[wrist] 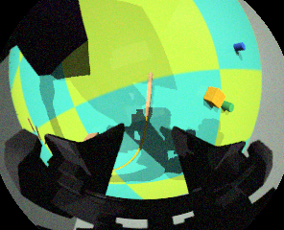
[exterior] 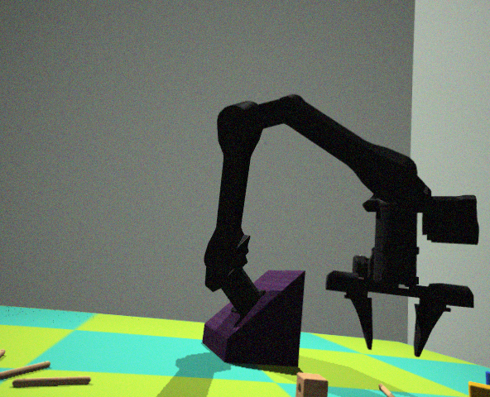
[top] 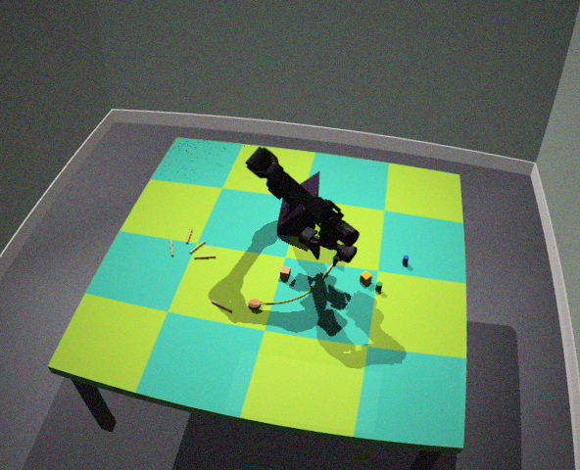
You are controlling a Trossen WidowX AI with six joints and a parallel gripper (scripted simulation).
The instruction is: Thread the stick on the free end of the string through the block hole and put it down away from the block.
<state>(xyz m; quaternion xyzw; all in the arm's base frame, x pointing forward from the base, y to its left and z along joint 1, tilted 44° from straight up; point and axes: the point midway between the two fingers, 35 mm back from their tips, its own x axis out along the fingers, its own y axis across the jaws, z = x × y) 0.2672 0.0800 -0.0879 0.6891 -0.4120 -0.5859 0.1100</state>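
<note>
My gripper tip is 6 cm above the thin wooden stick, 1 cm to the right of it and 1 cm past it. From my gripper tip the other things lie so: green piece (18 cm to the left, 5 cm below, 5 cm ahead); then orange cube (14 cm to the left, 5 cm below, 2 cm ahead); then wooden block (13 cm to the right, 5 cm below, 2 cm ahead).
</note>
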